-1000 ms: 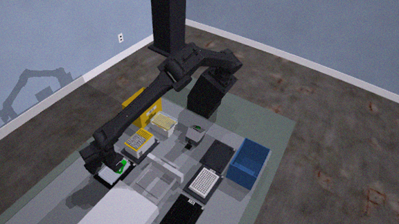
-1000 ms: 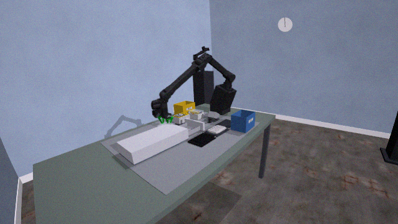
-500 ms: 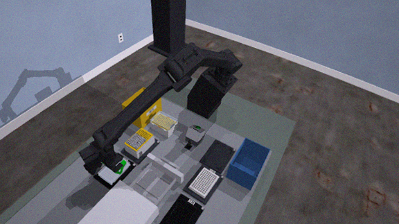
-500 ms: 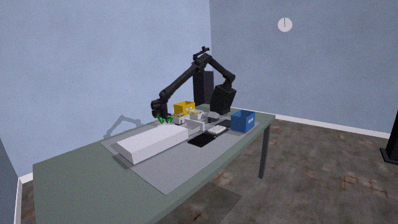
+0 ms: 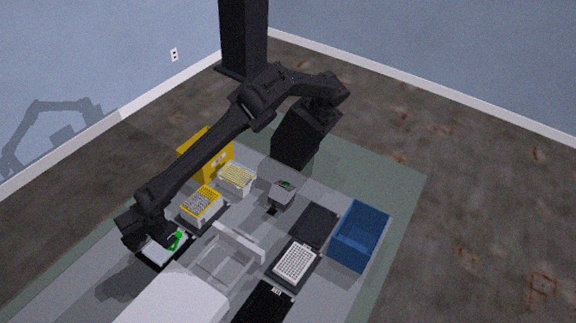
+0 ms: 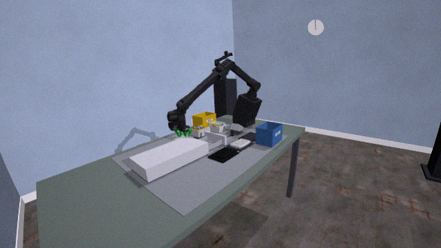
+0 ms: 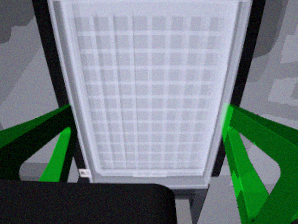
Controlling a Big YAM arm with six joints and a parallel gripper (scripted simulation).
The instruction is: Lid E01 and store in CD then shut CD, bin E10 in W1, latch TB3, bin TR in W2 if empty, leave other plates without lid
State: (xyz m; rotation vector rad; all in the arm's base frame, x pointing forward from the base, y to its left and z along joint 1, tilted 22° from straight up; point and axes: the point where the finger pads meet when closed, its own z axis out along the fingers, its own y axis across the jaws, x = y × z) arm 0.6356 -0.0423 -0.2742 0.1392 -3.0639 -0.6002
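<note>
My hand is right at the plate lid. Also, from my hand: black nest 3 cm below; then tip rack TR 18 cm behind, 1 cm to the right, 2 cm above; then clear plate 2 cm below.
</note>
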